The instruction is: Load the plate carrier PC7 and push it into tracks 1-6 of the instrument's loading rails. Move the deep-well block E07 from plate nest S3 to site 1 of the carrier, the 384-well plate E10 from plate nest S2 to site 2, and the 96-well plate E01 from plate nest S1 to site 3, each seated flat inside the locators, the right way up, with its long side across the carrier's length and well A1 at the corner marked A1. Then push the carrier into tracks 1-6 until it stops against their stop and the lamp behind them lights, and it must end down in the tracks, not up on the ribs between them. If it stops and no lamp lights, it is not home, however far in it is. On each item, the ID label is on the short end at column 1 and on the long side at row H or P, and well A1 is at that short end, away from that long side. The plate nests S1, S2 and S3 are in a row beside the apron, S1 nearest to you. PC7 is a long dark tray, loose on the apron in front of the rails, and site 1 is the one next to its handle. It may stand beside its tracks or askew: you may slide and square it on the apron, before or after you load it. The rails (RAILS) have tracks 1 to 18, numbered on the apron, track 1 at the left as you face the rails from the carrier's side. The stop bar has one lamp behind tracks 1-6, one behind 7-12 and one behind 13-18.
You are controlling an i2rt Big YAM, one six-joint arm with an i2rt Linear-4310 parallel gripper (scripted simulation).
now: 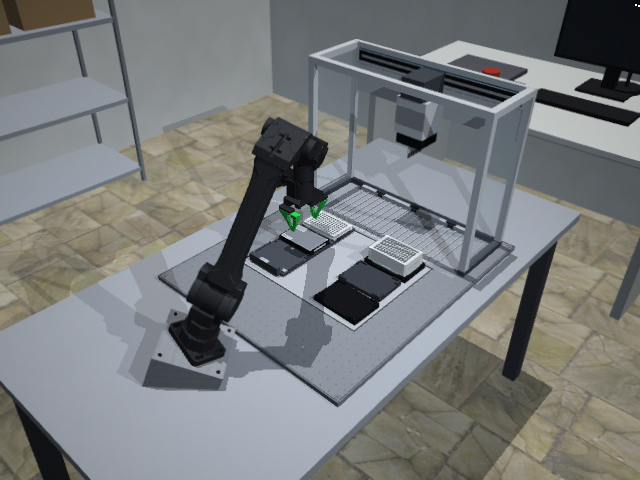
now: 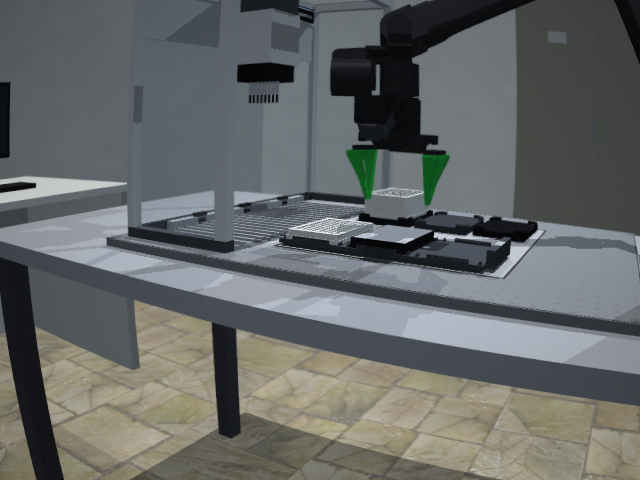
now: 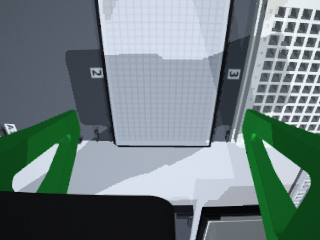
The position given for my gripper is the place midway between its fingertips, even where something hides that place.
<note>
I see my gripper [image 2: 397,202], a dark plate carrier PC7 [image 2: 433,254] and a white 96-well plate E01 [image 2: 334,230].
The dark plate carrier PC7 shows as well in image 1 [image 1: 279,258] and in image 3 [image 3: 58,67]. The white 96-well plate E01 is seen too in image 1 [image 1: 325,224]. My gripper also shows in image 1 [image 1: 303,224] and in image 3 [image 3: 161,119].
</note>
